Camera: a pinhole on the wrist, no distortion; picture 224 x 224 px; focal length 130.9 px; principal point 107.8 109.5 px. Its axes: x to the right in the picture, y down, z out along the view. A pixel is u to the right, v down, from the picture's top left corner.
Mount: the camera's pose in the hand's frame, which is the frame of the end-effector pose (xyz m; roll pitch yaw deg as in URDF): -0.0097 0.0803 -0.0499 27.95 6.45 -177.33
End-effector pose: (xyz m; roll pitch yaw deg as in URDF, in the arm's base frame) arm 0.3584 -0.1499 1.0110 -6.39 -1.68 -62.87
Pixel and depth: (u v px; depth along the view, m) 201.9 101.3 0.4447
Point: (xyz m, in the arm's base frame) 0.4725 0.3443 1.2565
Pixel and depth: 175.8 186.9 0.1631
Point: 0.3762 -0.0080 1.1280
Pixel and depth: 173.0 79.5 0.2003
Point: 0.4913 0.0692 1.0766
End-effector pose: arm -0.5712 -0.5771 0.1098 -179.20 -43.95 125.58
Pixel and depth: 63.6 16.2 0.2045
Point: -0.3669 -0.3363 0.0815
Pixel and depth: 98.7 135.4 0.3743
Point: -0.5368 -0.3071 -0.1404
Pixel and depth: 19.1 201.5 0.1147
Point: -0.5805 -0.4535 0.0758
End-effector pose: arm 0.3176 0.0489 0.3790 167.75 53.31 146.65
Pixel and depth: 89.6 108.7 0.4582
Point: 0.7125 0.2287 0.2092
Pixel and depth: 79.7 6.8 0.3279
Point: 0.5861 0.4461 0.3453
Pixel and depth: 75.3 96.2 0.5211
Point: 0.7440 0.3076 0.1493
